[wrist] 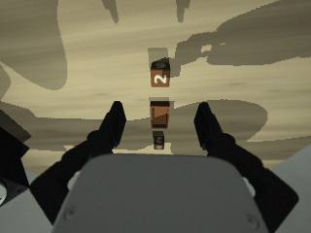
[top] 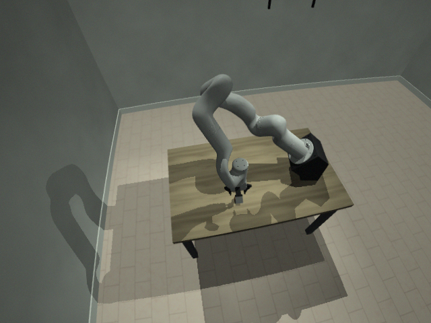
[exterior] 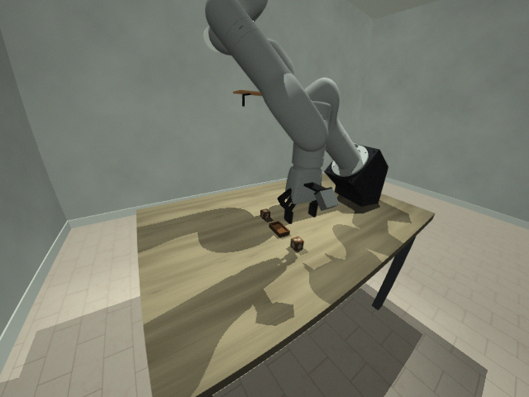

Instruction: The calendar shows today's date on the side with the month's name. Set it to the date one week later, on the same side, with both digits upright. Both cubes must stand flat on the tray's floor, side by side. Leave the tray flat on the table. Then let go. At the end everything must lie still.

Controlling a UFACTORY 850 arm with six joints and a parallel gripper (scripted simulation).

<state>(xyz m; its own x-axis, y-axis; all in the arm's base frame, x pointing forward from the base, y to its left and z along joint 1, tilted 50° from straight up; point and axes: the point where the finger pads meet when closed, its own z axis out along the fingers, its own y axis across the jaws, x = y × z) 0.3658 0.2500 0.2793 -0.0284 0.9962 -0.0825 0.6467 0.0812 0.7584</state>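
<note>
Right now the brown digit cube is 22 cm to the right of my hand, 10 cm below it and 1 cm ahead of it. Round my hand: brown tray: 11 cm to the right, 11 cm below.
</note>
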